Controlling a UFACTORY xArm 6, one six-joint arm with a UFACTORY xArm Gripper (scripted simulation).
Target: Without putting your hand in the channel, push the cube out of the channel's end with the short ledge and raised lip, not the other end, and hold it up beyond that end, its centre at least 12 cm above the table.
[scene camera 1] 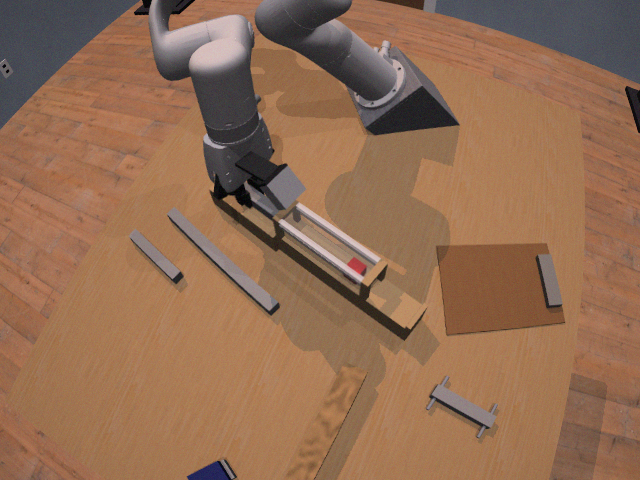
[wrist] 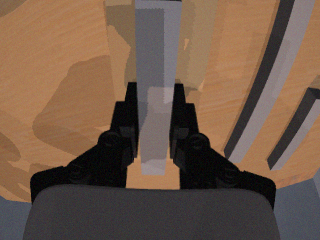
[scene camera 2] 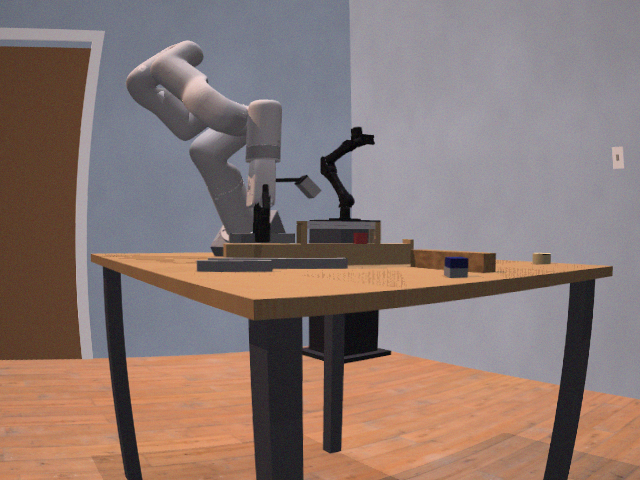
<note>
I see my gripper, a long grey bar, a brown mat, a wooden plank, a pegged grey bar and a wooden ledge.
My gripper is seen too in the wrist view and in scene camera 2.
</note>
